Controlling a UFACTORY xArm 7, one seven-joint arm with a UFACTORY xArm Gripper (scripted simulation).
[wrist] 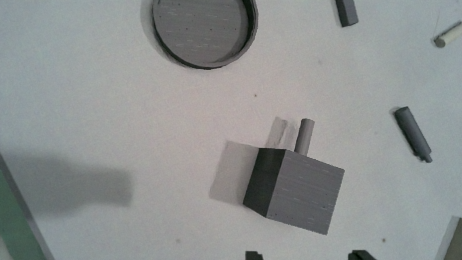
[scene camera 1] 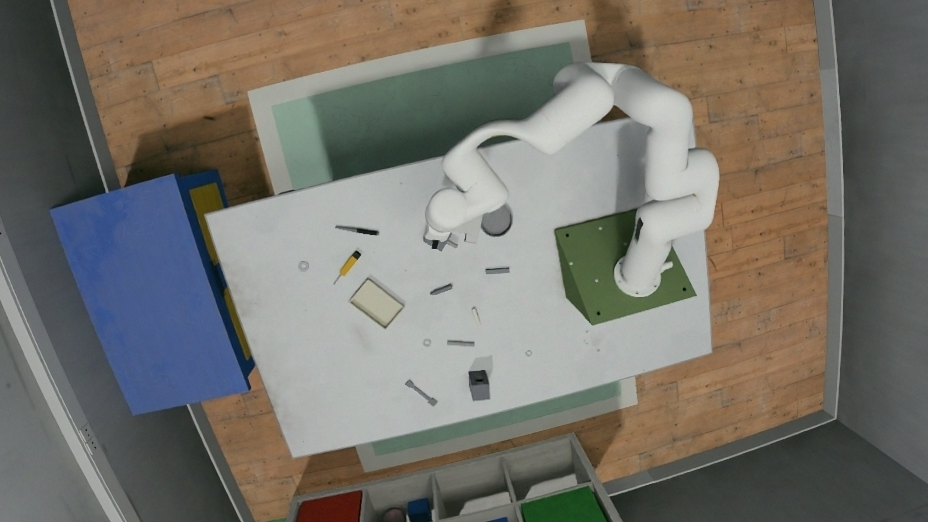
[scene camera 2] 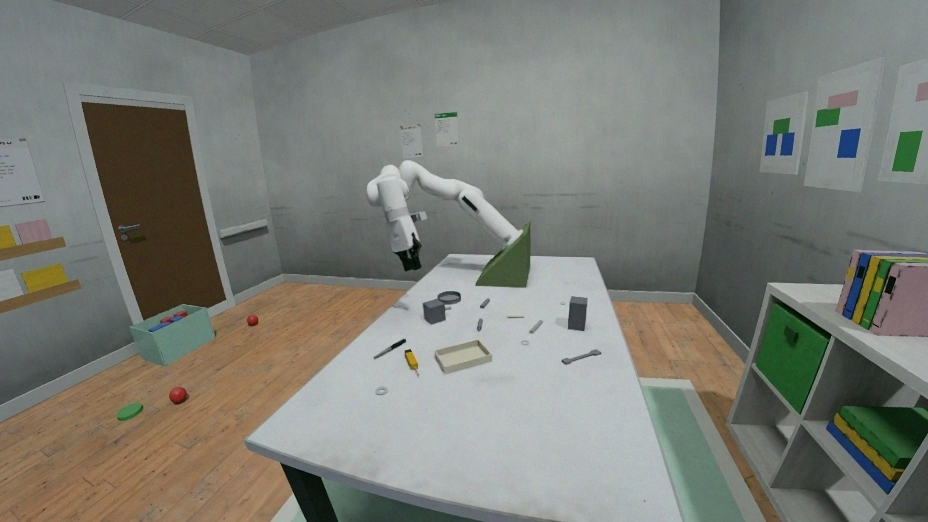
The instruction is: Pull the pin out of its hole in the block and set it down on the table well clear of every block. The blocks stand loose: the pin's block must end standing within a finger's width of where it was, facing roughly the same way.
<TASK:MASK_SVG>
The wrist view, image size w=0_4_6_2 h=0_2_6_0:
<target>grey block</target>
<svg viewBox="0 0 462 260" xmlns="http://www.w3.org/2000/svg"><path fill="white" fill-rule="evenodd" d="M259 148L242 204L265 218L327 236L345 170L287 149Z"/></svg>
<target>grey pin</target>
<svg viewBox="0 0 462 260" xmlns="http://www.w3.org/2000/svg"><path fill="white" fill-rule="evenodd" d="M398 109L395 113L419 157L423 157L426 163L431 163L433 161L430 156L432 150L408 106Z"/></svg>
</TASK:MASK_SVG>
